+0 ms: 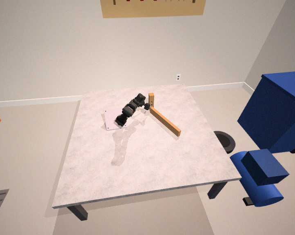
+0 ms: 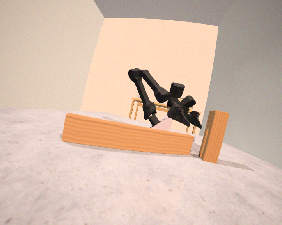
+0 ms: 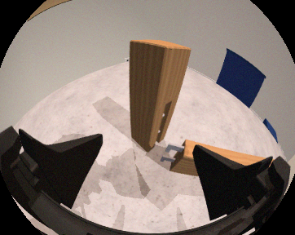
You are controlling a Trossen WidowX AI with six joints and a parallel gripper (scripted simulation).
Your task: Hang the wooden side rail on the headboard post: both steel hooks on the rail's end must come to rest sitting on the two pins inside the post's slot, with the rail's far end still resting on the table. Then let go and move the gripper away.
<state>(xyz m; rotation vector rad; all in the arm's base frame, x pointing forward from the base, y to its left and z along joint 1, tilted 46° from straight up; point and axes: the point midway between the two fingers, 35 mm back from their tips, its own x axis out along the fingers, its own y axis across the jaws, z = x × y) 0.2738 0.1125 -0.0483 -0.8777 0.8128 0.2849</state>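
My gripper tip is now 70 mm short of the headboard post, 40 mm to the right of it and 10 mm above it.
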